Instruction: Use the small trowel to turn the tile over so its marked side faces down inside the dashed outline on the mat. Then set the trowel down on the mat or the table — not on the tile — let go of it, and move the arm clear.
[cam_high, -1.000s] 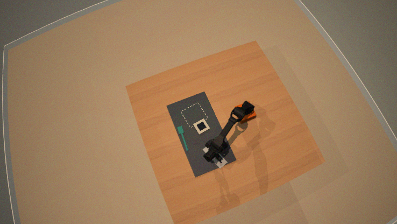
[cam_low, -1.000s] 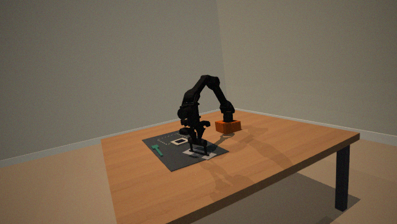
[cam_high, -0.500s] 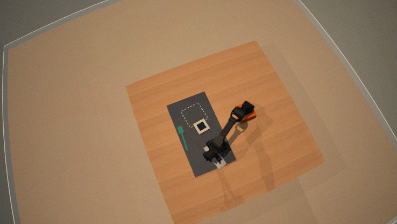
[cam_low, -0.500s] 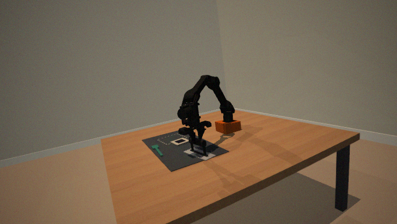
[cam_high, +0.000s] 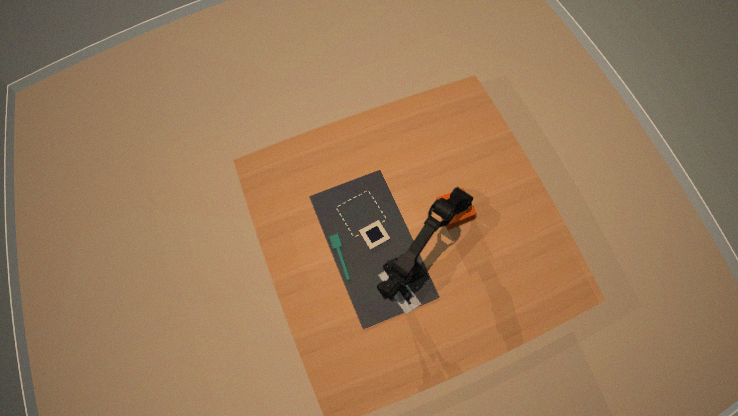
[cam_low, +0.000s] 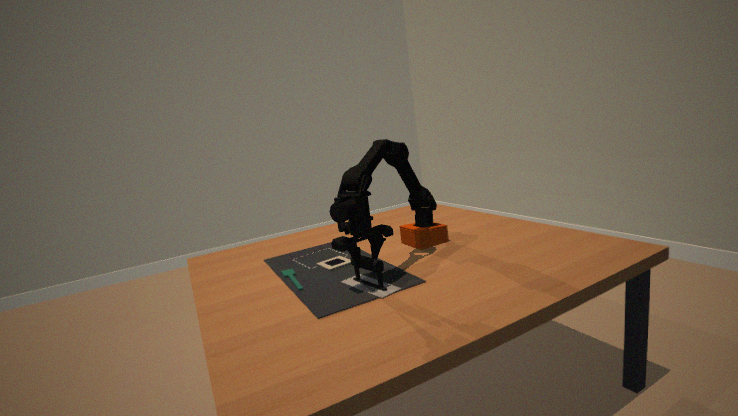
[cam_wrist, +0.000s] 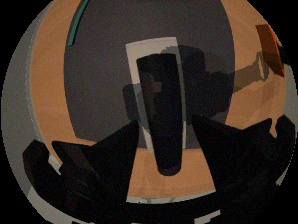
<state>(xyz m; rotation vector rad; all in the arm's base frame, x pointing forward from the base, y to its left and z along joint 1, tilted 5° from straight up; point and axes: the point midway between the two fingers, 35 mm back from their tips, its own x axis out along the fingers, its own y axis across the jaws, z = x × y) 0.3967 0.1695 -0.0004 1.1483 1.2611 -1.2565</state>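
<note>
Now: the grey trowel 30 mm below my gripper tip and 20 mm to the right of it. Round my gripper tip: tile: 260 mm to the right, 60 mm below, 30 mm behind; then dark mat: 230 mm to the right, 80 mm below.
</note>
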